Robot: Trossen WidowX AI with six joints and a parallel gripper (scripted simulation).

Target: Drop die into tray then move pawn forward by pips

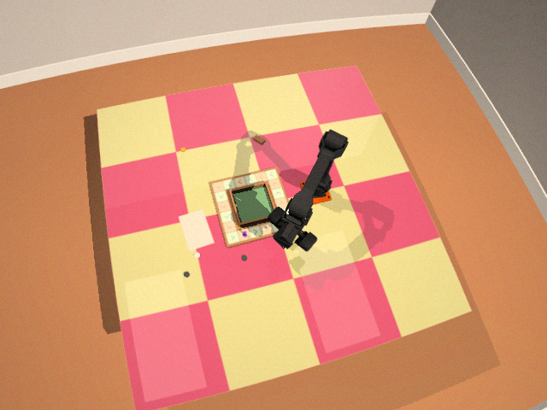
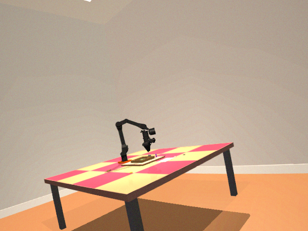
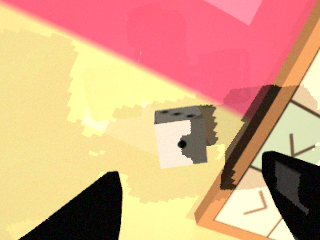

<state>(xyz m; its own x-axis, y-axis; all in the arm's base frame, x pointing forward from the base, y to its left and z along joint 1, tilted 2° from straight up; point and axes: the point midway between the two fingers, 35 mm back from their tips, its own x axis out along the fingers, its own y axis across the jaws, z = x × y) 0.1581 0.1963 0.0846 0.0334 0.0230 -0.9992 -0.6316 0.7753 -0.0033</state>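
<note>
My gripper tip is 4 cm above the white die. Also, from my gripper tip: white disc (35 cm ahead, 5 cm below); green dice tray (11 cm ahead, 17 cm to the right, 5 cm below); purple pawn (16 cm ahead, 5 cm to the right, 3 cm below).
</note>
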